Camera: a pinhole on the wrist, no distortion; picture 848 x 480 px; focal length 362.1 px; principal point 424.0 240.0 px. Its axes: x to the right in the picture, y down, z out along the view. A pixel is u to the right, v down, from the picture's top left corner.
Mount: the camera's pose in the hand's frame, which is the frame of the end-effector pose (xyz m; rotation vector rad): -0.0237 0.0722 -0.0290 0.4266 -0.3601 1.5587
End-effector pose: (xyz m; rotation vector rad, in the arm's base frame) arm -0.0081 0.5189 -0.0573 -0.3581 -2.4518 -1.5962
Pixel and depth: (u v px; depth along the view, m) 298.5 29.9 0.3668
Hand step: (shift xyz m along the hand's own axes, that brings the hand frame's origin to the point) 0.2075 -0.2078 0.2242
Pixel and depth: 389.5 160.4 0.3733
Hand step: 0.0760 -0.1350 0.2784
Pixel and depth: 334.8 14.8 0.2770
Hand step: 0.1621 -0.1145 0.1751
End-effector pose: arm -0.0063 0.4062 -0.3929 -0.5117 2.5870 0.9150
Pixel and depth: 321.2 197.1 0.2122
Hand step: 0.0120 -0.0814 0.1273
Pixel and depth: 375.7 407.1 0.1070
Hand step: -0.0679 0.0068 0.0597
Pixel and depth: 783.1 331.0 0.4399
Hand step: -0.1193 0.2406 0.5698
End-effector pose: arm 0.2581 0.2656 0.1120 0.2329 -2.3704 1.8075
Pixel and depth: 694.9 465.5 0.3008
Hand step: -0.1997 0.1193 0.3492
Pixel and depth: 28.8 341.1 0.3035
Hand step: -0.0900 -0.3666 0.0811
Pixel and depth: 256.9 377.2 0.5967
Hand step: -0.2183 -0.4627 0.3698
